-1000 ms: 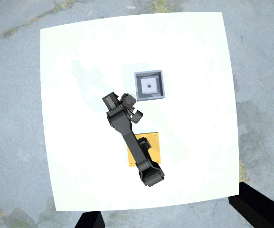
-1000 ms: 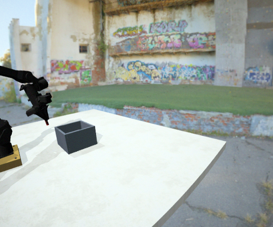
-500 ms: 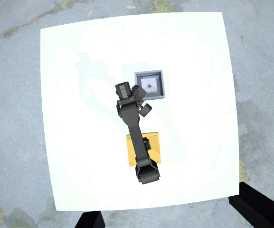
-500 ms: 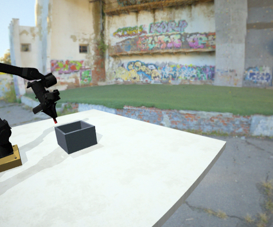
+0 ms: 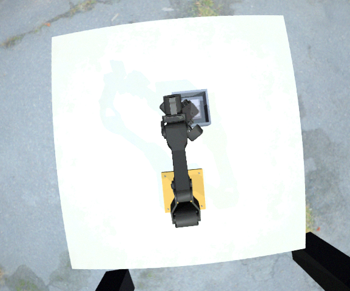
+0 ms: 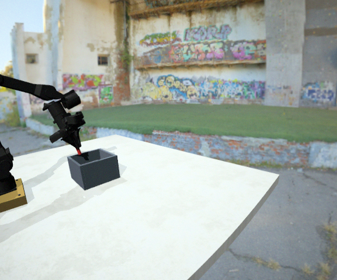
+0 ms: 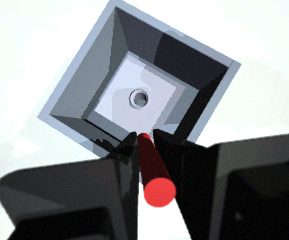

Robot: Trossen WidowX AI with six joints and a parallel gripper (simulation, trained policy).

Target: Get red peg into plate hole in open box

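The red peg is 10 mm to the left of my gripper tip, 10 mm behind it and 10 mm above it. Round my gripper tip: plate 90 mm below, 40 mm to the right, 30 mm ahead; grey box 110 mm below, 40 mm to the right, 30 mm ahead.
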